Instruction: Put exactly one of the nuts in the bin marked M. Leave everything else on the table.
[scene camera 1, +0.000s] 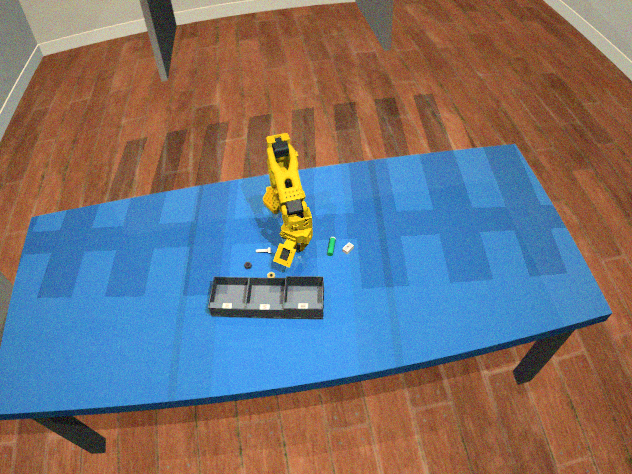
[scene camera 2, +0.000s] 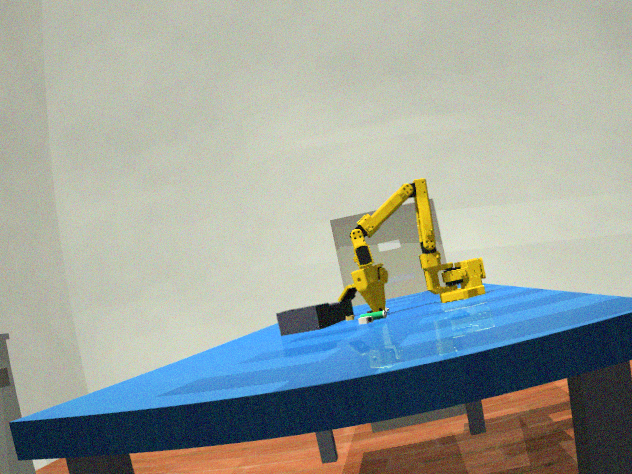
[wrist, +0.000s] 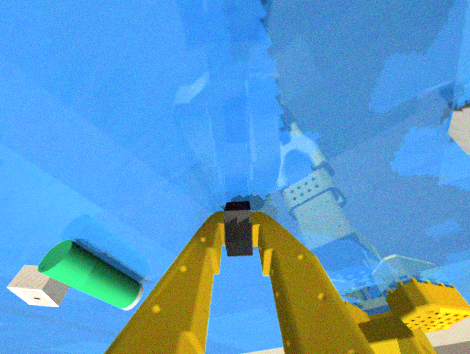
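Seen in the pictures: hand, tool point: (scene camera 1: 300, 249) (wrist: 227, 223); arm's base, link origin: (scene camera 2: 454, 299) (wrist: 369, 300).
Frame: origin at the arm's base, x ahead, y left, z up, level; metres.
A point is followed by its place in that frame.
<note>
My gripper (wrist: 238, 214) @(x 0.154, y 0.019, z 0.005 m) (scene camera 2: 377, 309) is shut low over the table, with both jaws pressing on the sides of a dark nut (wrist: 239, 241) @(x 0.157, y 0.012, z 0.016 m). In scene camera 1 the arm hides the jaw tips and this nut. Another small dark round piece (scene camera 1: 247, 265) @(x 0.180, y -0.113, z 0.008 m), possibly a nut, lies left of the gripper, behind the bin tray. A brass-coloured ring-shaped piece (scene camera 1: 271, 275) @(x 0.219, y -0.059, z 0.008 m) (scene camera 2: 349, 317) @(x 0.219, y -0.052, z 0.006 m), a nut or washer, lies close behind the tray. The black tray (scene camera 1: 265, 314) @(x 0.326, y -0.084, z 0.018 m) (scene camera 2: 298, 321) @(x 0.309, y 0.048, z 0.023 m) has three bins with pale labels. Their letters are too blurred to read, so bin M cannot be told.
A white bolt (scene camera 1: 263, 250) @(x 0.143, y -0.070, z 0.008 m) lies left of the gripper. A green cylinder (scene camera 1: 331, 246) @(x 0.167, y 0.092, z 0.014 m) (scene camera 2: 371, 315) @(x 0.164, y 0.098, z 0.010 m) (wrist: 92, 275) @(x 0.168, y 0.084, z 0.010 m) and a small white block (scene camera 1: 348, 247) @(x 0.176, y 0.132, z 0.011 m) (scene camera 2: 365, 320) @(x 0.174, y 0.144, z 0.006 m) (wrist: 37, 286) @(x 0.178, y 0.119, z 0.010 m) lie on its right in scene camera 1. The blue table (scene camera 1: 433, 316) @(x 0.394, y 0.282, z 0.000 m) carries them all.
</note>
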